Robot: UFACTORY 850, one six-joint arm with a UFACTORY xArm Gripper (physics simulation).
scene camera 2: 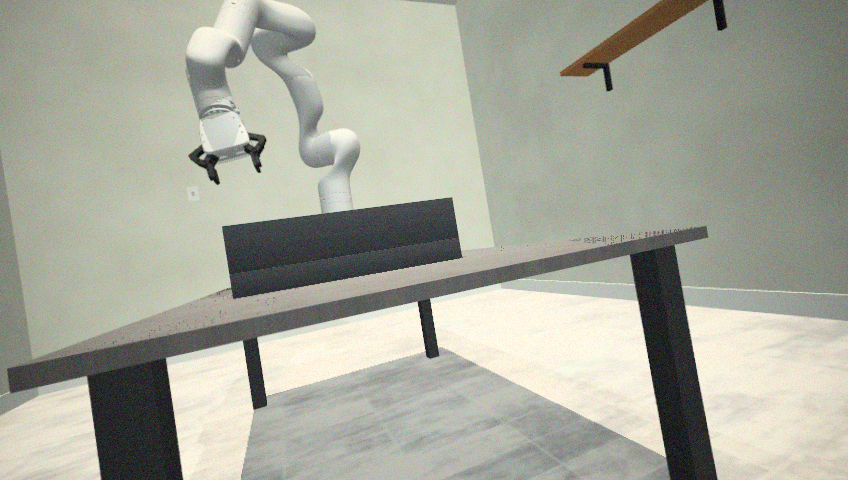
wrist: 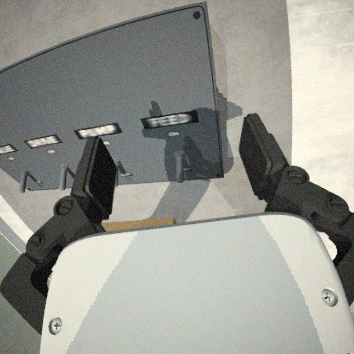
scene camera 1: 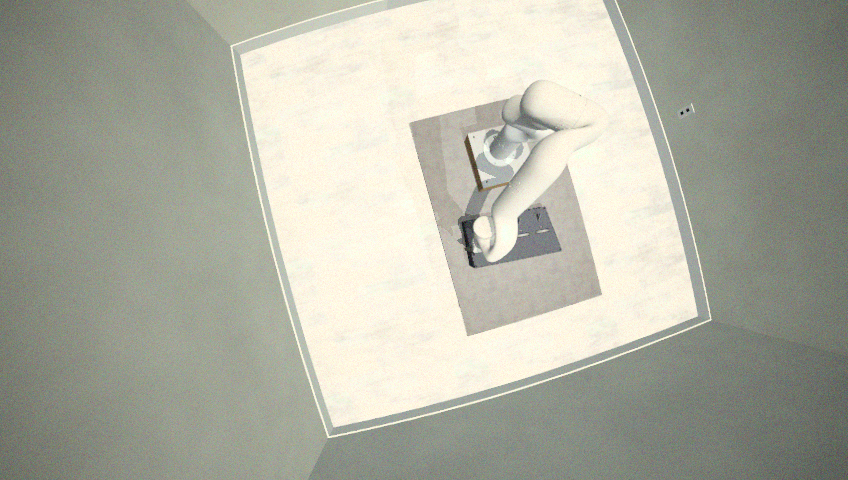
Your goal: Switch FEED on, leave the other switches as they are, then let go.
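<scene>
A dark grey switch panel (scene camera 1: 538, 242) (scene camera 2: 342, 237) (wrist: 130, 65) lies on the table. In the wrist view, the FEED label (wrist: 170, 119) is near the panel's right edge, with a small ON mark (wrist: 173, 134) and the FEED lever (wrist: 179, 166) below it. The lever stands in shadow; its on or off position is hard to tell. The PUMP label (wrist: 98, 130) is to the left; its lever is partly hidden by a finger. The DRIVE lever (wrist: 63, 176) and VALVE lever (wrist: 23, 181) are farther left. My gripper (scene camera 2: 237, 174) (wrist: 173, 141) is open and empty above the panel, its fingers on either side of FEED.
The table (scene camera 1: 529, 291) (scene camera 2: 380, 291) carries the panel and the arm's white base plate (scene camera 1: 476, 142) with wooden sides. The arm (scene camera 1: 541, 172) (scene camera 2: 208, 53) hides part of the panel in scene camera 1. A wooden shelf (scene camera 2: 636, 36) is on the wall.
</scene>
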